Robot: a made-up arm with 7 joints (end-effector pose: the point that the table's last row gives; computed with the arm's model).
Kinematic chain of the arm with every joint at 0, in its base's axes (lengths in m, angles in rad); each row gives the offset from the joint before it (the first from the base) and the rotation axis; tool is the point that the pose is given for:
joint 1: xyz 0 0 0.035 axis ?
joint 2: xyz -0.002 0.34 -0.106 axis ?
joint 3: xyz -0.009 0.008 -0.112 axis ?
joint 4: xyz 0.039 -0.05 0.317 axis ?
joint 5: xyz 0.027 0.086 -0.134 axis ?
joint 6: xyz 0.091 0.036 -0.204 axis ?
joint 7: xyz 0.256 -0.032 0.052 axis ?
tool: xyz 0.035 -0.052 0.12
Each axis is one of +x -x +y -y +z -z.
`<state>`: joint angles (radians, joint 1 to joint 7).
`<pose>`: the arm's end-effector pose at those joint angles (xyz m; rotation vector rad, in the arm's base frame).
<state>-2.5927 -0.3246 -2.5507 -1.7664 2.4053 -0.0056 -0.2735</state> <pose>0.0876 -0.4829 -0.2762 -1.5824 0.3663 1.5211</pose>
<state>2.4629 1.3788 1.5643 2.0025 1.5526 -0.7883 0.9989</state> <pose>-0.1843 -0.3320 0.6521 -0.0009 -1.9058 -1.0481</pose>
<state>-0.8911 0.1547 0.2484 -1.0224 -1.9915 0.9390 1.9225</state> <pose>0.2937 0.3406 -0.0694 2.8634 -0.2085 1.2553</pose>
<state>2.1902 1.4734 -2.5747 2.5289 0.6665 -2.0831 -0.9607</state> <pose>-0.3472 -0.2020 0.7052 -0.4920 -1.0801 -1.8329</pose>
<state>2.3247 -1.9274 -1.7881 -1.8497 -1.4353 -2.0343 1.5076</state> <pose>0.3922 -0.2389 0.7619 -1.3650 0.8682 -1.5927</pose>
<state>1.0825 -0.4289 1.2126 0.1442 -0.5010 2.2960 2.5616</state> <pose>0.0886 0.5152 0.2132 0.3461 0.7775 2.0875</pose>
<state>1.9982 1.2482 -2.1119 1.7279 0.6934 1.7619 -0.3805</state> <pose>-0.2042 0.1324 0.3958 -1.7876 -1.3323 1.9302</pose>
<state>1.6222 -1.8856 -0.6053 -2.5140 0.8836 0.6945 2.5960</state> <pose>-0.1204 0.3945 0.3297 -2.0896 -1.4923 0.5532</pose>
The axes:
joint 1: +x
joint 2: +z
joint 3: +x
joint 4: -z
joint 5: +y
joint 6: -z
joint 7: +x

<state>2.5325 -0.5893 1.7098 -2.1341 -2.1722 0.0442 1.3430</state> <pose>-0.2397 0.3565 0.2203 1.5371 1.7664 0.9254</pose>
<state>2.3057 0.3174 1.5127 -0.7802 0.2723 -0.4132 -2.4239</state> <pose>-0.0372 -0.4257 0.2830 1.2973 -0.6416 -1.3096</pose>
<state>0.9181 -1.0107 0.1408 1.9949 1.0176 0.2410 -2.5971</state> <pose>-0.0100 0.5123 -0.1251 1.0229 2.0684 0.7235</pose>
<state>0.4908 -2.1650 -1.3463 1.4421 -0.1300 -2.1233 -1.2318</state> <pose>-0.0946 0.1041 -0.2100 -0.7268 1.9797 0.4420</pose>
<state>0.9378 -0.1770 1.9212 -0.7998 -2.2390 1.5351 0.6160</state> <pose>0.2053 0.3843 -0.0630 -0.4860 0.1841 0.7396</pose>
